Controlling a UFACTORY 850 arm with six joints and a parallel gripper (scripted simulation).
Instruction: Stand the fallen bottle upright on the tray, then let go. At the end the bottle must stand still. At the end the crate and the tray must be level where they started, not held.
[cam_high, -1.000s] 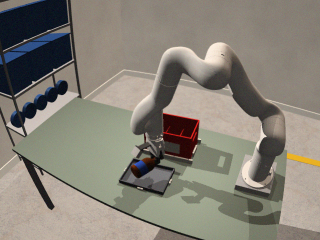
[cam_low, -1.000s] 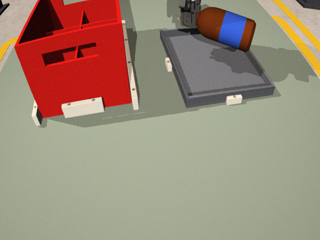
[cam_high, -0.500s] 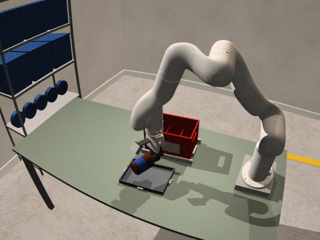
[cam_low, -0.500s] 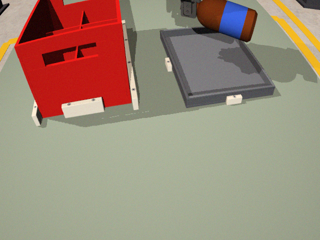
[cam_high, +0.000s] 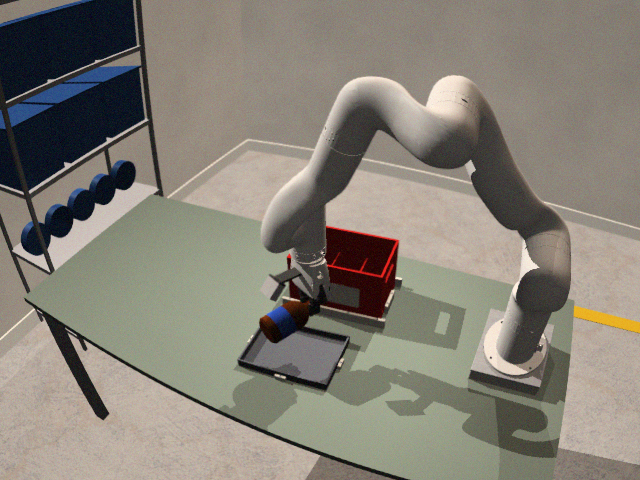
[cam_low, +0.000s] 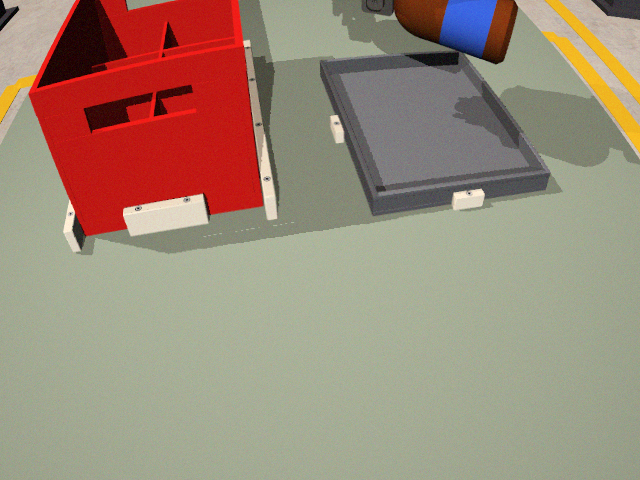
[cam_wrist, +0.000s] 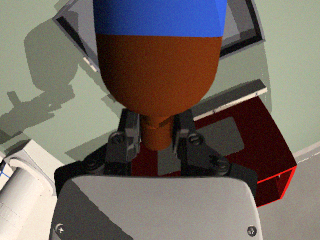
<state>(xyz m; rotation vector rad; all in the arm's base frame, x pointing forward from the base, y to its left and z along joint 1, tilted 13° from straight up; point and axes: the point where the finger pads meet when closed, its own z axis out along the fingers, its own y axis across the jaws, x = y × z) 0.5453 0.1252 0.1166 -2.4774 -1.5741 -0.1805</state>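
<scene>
The bottle lies 2 cm ahead of my hand, 5 cm to the left of it and 1 cm below it. The rest, counted from my hand: grey tray: 3 cm ahead, 5 cm to the left, 15 cm below; red crate: 2 cm ahead, 24 cm to the right, 8 cm below.
</scene>
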